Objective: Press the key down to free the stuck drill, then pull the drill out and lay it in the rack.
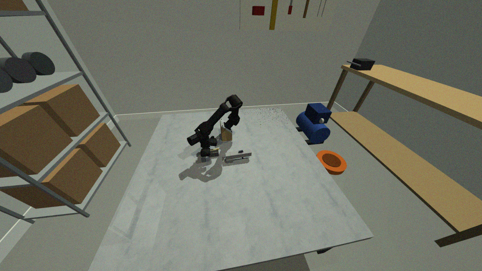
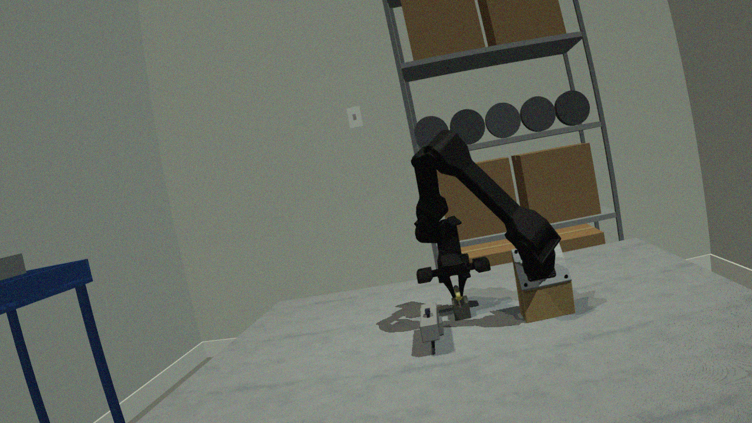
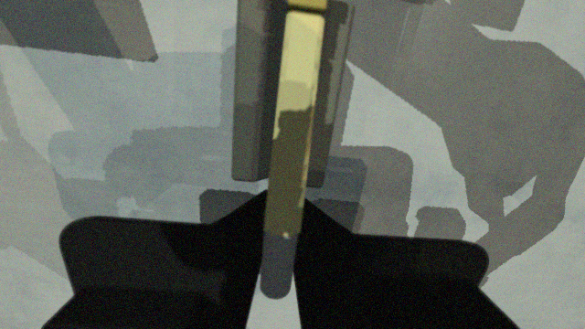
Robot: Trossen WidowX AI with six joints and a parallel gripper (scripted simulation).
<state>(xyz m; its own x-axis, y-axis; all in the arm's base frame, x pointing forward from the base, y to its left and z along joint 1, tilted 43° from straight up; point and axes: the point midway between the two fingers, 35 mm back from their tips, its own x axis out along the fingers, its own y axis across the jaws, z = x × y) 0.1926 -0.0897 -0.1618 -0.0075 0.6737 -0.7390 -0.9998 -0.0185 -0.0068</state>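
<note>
Now: the drill 4 cm to the left of my gripper tip and 3 cm above it. Also, from my gripper tip: rack: 5 cm to the left; black key: 7 cm ahead, 24 cm to the left, 3 cm above; grey fixture block: 7 cm ahead, 22 cm to the left, 2 cm above.
</note>
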